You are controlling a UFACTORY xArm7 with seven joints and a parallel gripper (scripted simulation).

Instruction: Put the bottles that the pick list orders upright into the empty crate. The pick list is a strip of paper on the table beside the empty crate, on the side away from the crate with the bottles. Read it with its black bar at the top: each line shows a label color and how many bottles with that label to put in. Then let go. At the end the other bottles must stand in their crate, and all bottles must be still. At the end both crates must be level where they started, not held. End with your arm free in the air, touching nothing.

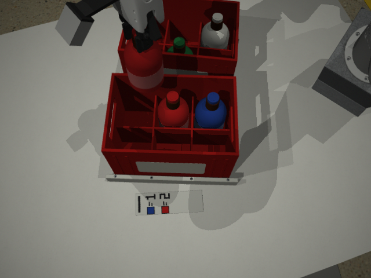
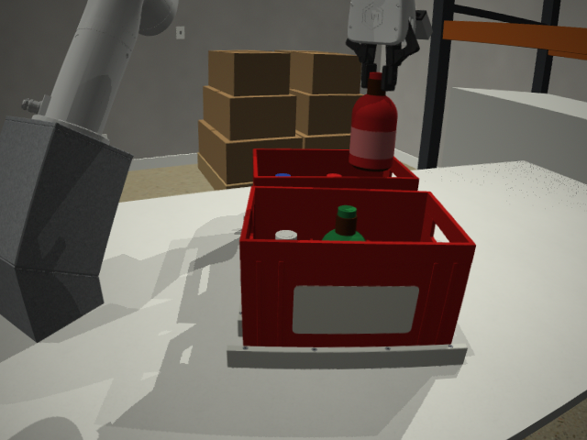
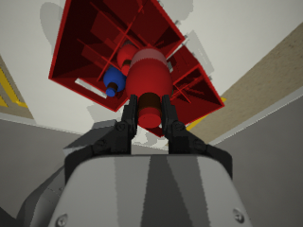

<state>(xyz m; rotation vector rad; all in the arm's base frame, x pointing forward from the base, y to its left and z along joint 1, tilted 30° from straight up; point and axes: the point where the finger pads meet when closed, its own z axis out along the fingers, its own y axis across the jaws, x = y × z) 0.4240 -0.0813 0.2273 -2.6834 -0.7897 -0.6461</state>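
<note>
Right now my hand is 6 cm past the red bottle, 2 cm to the right of it and 25 cm above it. Also, from my hand: green bottle (8 cm behind, 12 cm to the right, 25 cm below); then white bottle (17 cm behind, 20 cm to the right, 25 cm below); then blue bottle (14 cm behind, 3 cm to the left, 25 cm below).
</note>
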